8 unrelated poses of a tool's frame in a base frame.
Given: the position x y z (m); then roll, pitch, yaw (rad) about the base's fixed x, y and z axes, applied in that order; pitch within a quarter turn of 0, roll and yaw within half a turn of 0.
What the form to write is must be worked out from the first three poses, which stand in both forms.
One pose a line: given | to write
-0.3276 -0.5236 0.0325 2.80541 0.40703 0.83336 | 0.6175 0.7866 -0.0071 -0.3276; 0.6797 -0.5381 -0.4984 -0.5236; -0.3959 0.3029 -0.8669 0.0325; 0 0 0 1
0.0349 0.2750 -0.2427 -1.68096 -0.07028 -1.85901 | -0.2835 -0.1252 0.9507 0.0349; -0.9564 -0.0357 -0.2899 0.2750; 0.0702 -0.9915 -0.1097 -0.2427; 0 0 0 1
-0.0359 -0.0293 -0.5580 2.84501 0.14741 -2.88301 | -0.9563 -0.2860 0.0611 -0.0359; -0.2529 0.9136 0.3185 -0.0293; -0.1469 0.2891 -0.9460 -0.5580; 0 0 0 1
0.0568 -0.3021 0.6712 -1.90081 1.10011 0.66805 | 0.3560 -0.4612 -0.8128 0.0568; 0.2809 -0.7767 0.5638 -0.3021; -0.8913 -0.4290 -0.1470 0.6712; 0 0 0 1
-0.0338 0.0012 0.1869 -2.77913 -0.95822 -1.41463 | 0.0894 -0.8785 0.4692 -0.0338; -0.5680 -0.4320 -0.7006 0.0012; 0.8182 -0.2039 -0.5376 0.1869; 0 0 0 1
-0.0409 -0.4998 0.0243 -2.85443 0.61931 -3.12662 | -0.8142 0.1500 0.5609 -0.0409; -0.0122 0.9614 -0.2749 -0.4998; -0.5805 -0.2306 -0.7809 0.0243; 0 0 0 1
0.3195 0.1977 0.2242 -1.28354 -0.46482 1.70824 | -0.1225 -0.3396 -0.9326 0.3195; 0.8855 0.3870 -0.2572 0.1977; 0.4483 -0.8573 0.2533 0.2242; 0 0 0 1
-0.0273 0.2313 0.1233 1.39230 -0.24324 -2.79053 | -0.9114 0.2836 -0.2983 -0.0273; -0.3338 -0.0852 0.9388 0.2313; 0.2408 0.9551 0.1723 0.1233; 0 0 0 1
